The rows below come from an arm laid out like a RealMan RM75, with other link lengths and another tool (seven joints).
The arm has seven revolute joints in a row. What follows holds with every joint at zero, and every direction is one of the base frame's.
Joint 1 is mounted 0.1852 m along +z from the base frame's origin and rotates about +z.
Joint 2 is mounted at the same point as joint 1 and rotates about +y.
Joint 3 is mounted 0.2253 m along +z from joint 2 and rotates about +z.
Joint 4 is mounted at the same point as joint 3 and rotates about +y.
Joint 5 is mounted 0.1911 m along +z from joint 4 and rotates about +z.
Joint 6 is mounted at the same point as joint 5 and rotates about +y.
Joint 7 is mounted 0.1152 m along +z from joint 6 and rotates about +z.
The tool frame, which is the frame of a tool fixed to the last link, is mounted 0.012 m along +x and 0.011 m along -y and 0.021 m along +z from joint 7; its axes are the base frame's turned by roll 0, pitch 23.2 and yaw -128.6 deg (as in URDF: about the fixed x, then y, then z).
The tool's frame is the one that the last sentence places.
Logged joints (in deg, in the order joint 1, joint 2, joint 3, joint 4, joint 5, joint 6, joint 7), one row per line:
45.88, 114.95, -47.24, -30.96, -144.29, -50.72, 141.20
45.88, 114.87, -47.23, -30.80, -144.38, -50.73, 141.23
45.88, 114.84, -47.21, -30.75, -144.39, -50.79, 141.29
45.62, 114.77, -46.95, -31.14, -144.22, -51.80, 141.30
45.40, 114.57, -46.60, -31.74, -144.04, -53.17, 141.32
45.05, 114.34, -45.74, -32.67, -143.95, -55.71, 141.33
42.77, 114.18, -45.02, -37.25, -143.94, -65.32, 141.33
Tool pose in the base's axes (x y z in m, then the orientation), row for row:
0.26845, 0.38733, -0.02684, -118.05, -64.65, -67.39
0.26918, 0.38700, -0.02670, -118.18, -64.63, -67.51
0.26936, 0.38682, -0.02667, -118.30, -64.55, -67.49
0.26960, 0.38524, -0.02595, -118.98, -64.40, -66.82
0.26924, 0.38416, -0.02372, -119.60, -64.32, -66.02
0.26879, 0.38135, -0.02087, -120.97, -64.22, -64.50
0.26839, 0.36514, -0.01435, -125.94, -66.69, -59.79
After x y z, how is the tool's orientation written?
As a rotation vector, in degrees.
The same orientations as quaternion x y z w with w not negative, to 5 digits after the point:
-0.75846, -0.41537, -0.43298, 0.25442
-0.75881, -0.41498, -0.43347, 0.25318
-0.75942, -0.41437, -0.43325, 0.25275
-0.76321, -0.41310, -0.42862, 0.25129
-0.76684, -0.41240, -0.42330, 0.25041
-0.77429, -0.41105, -0.41285, 0.24710
-0.79490, -0.42093, -0.37738, 0.22034

